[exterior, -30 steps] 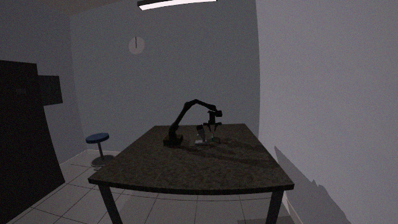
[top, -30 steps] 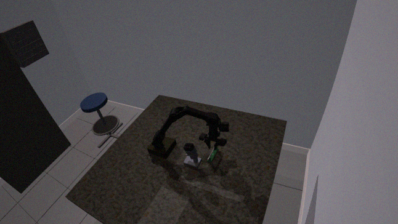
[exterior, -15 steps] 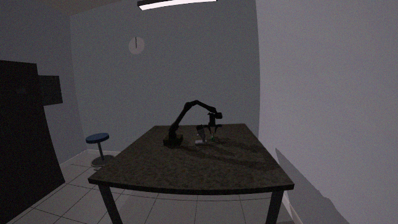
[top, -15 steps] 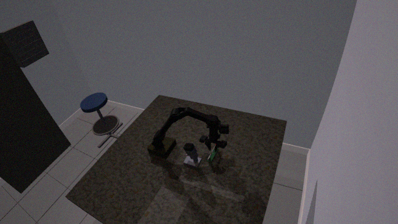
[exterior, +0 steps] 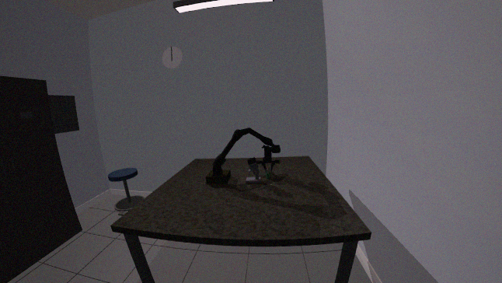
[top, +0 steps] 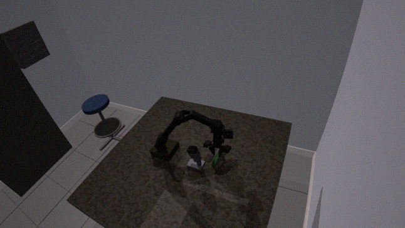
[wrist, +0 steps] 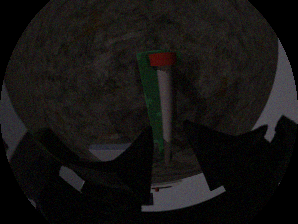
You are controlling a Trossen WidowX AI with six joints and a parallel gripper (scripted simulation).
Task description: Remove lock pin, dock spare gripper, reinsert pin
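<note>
My gripper tip is now 10 mm to the right of the green bracket. Also, from my gripper tip: grey mount (120 mm behind, 90 mm to the right, 20 mm above); spare gripper (120 mm behind, 100 mm above, 90 mm to the right).
</note>
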